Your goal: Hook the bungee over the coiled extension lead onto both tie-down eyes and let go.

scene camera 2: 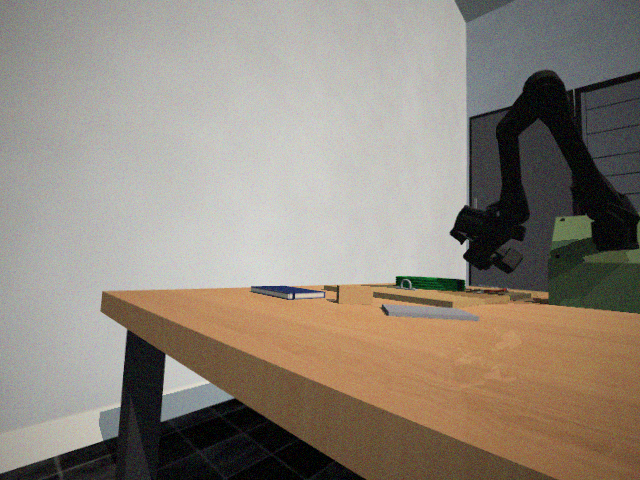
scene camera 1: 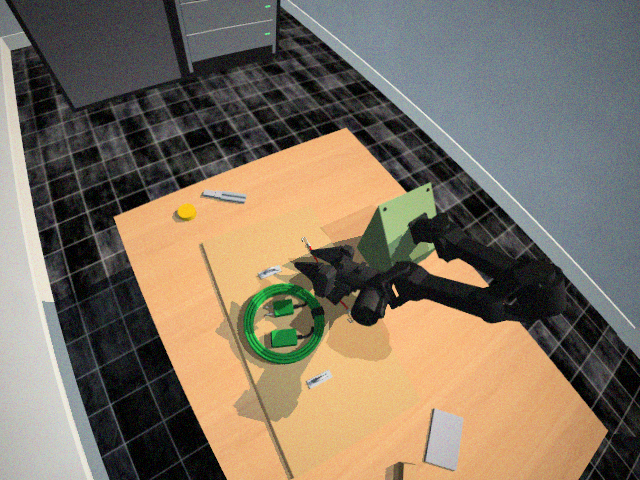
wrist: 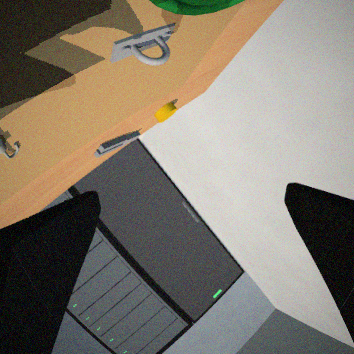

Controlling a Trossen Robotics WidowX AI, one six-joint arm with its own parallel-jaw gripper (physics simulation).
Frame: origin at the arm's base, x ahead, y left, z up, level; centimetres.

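Seen in the pictures: gripper, between the fingertips: (scene camera 1: 303, 257) (wrist: 193, 196); arm's base, origin of its link: (scene camera 2: 615, 240) (scene camera 1: 420, 228).
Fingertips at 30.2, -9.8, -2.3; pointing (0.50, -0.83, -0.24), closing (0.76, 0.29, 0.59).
Pixels of each thing's top centre, then the offset from my fingertips to it, as dx, dy, dz. Level surfaces: height alone.
- red bungee, centre of its top: (scene camera 1: 328, 276) (scene camera 2: 495, 289) -6.2, +4.6, -10.4
- green coiled lead, centre of its top: (scene camera 1: 285, 320) (scene camera 2: 429, 277) +10.4, +9.0, -8.0
- far eye, centre of its top: (wrist: 162, 63) (scene camera 1: 270, 268) +6.3, -4.9, -8.4
- board, height of its surface: dz -11.0
- yellow disc, centre of its top: (wrist: 167, 115) (scene camera 1: 186, 210) +17.6, -34.2, -10.4
- grey tool, centre of its top: (wrist: 121, 144) (scene camera 1: 224, 194) +5.3, -34.4, -11.1
- grey slab, centre of its top: (scene camera 2: 425, 309) (scene camera 1: 445, 438) -6.2, +53.8, -11.7
- blue book, centre of its top: (scene camera 2: 286, 288) +22.3, +55.8, -11.1
The red bungee (scene camera 1: 344, 304) (scene camera 2: 496, 291) lies on the board beside the coil, its middle hidden under my gripper in scene camera 1. One of its end hooks (scene camera 1: 303, 240) (wrist: 11, 148) shows past my fingertips. The green coiled lead (scene camera 1: 250, 322) (scene camera 2: 431, 283) (wrist: 200, 6) lies between the two tie-down eyes. The far eye (scene camera 1: 269, 271) (wrist: 122, 49) and the near eye (scene camera 1: 318, 379) (scene camera 2: 406, 283) carry no hook. My gripper (scene camera 1: 303, 257) (wrist: 193, 196) is open and empty, above the board near the bungee and tilted, with its fingers wide apart in the wrist view.
The board (scene camera 1: 351, 413) lies on the table. A green angled stand (scene camera 1: 403, 222) (scene camera 2: 594, 284) is beside the arm. A yellow disc (scene camera 1: 186, 211) (wrist: 165, 112) and a grey tool (scene camera 1: 224, 196) (wrist: 117, 144) lie at the far end. A grey slab (scene camera 1: 444, 439) (scene camera 2: 429, 312) and blue book (scene camera 2: 286, 290) lie nearer.
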